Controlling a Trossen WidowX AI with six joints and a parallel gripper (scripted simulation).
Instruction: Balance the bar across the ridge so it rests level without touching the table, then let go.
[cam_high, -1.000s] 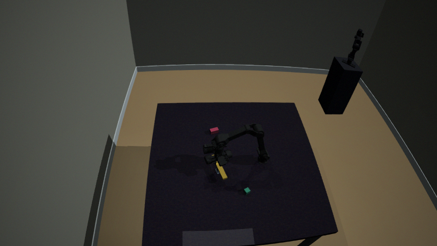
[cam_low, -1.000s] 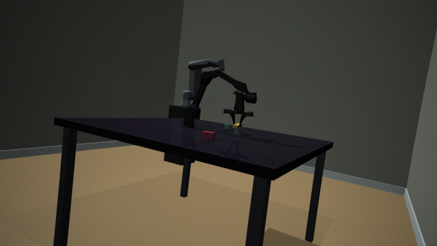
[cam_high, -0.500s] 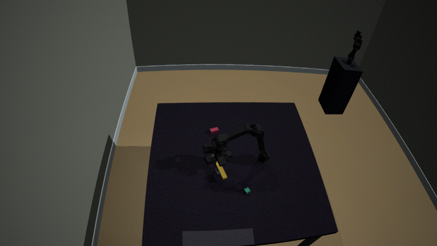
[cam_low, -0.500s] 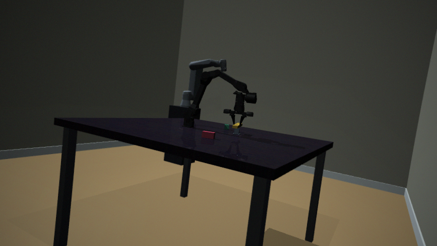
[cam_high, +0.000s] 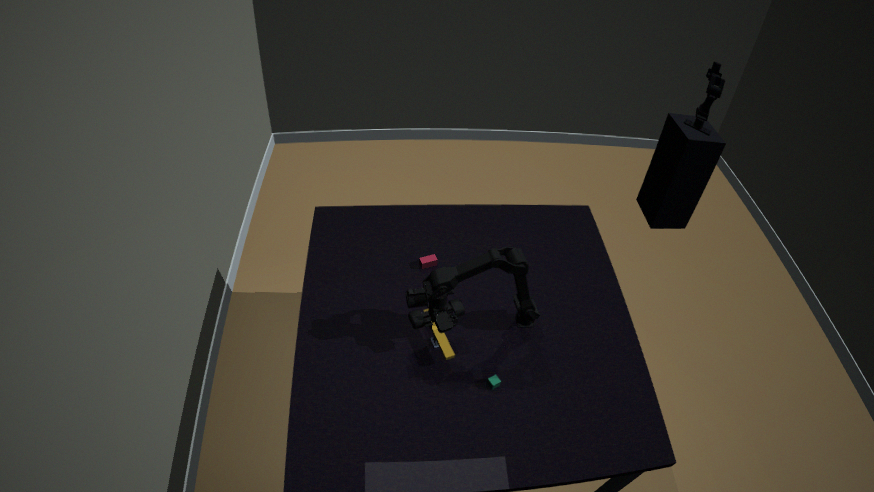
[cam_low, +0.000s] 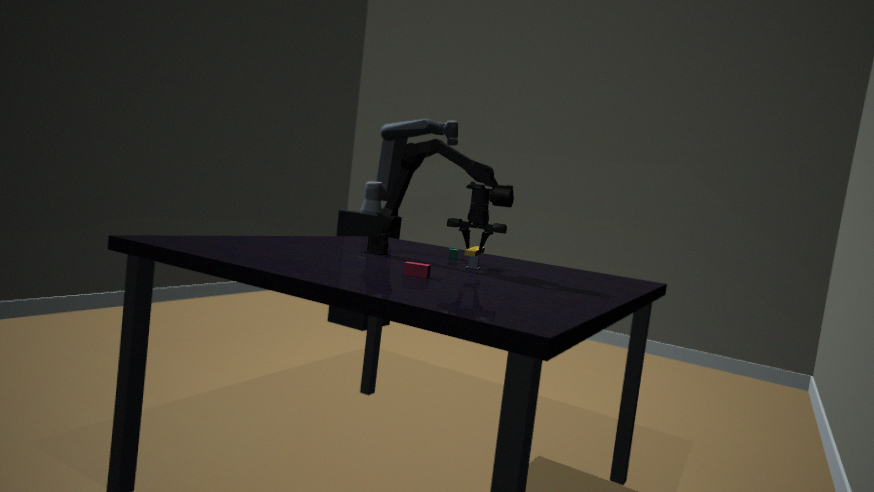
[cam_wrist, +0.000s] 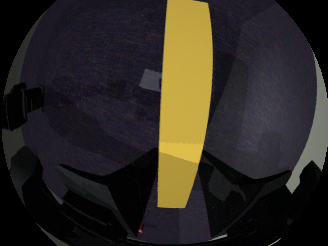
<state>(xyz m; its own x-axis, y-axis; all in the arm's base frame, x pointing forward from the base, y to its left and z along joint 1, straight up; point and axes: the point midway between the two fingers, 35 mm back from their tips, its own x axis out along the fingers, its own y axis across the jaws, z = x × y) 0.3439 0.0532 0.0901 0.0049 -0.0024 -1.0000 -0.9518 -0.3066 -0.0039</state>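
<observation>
Right now my gripper tip is 30 mm to the right of the yellow bar and 10 mm past it. Round my gripper tip: green cube: 210 mm to the left, 190 mm behind, 40 mm below; then red block: 340 mm to the right, 40 mm below, 10 mm ahead.
</observation>
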